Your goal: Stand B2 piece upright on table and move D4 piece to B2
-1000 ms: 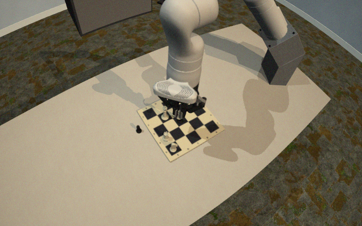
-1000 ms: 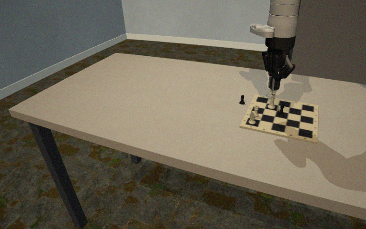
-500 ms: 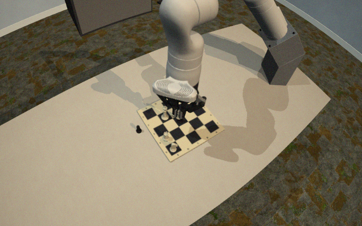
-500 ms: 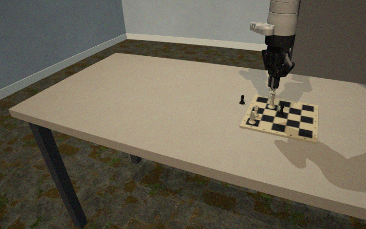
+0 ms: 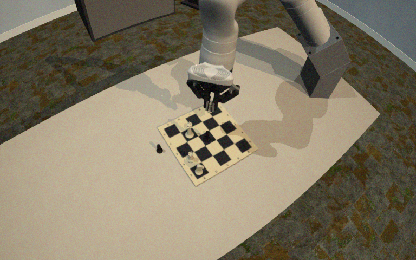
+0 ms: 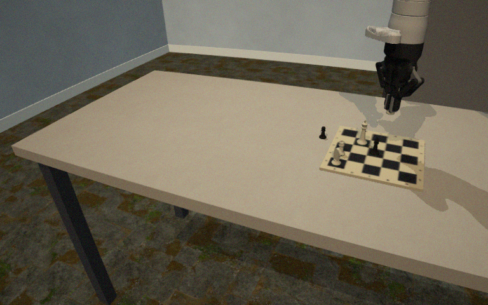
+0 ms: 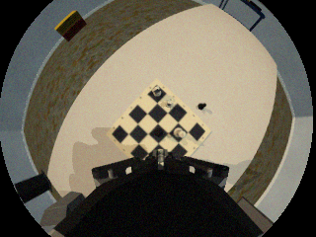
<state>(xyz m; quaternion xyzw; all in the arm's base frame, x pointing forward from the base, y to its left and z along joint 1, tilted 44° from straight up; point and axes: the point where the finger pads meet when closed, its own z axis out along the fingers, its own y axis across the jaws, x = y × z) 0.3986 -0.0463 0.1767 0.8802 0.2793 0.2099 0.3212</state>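
My hand is 20 mm short of the chessboard, 10 mm to the right of it and 130 mm above it. Also, from my hand: white king: 50 mm ahead, 30 mm to the right, 90 mm below; then white pawn: 10 mm below; then black pawn: 140 mm ahead, 70 mm to the right, 120 mm below.
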